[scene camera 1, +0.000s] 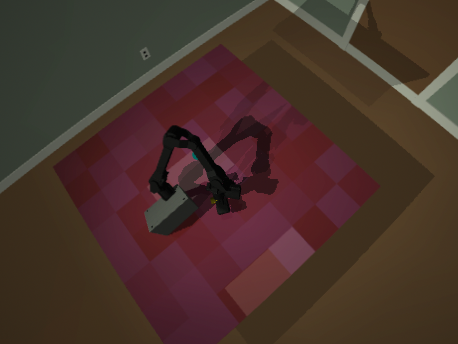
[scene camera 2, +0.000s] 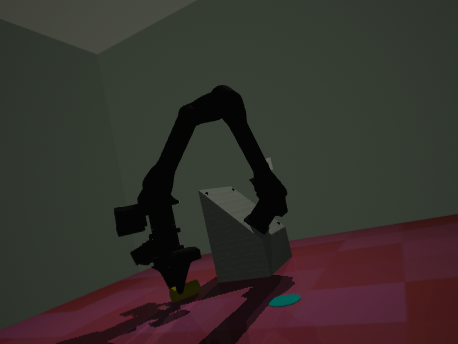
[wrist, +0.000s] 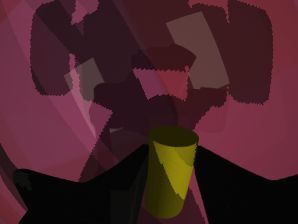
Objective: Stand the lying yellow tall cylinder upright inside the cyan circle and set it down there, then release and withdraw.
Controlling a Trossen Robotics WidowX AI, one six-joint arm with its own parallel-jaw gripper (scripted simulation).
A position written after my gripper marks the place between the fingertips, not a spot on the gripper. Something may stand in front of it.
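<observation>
Gripper, mine (scene camera 2: 177,293), also (wrist: 171,151).
</observation>
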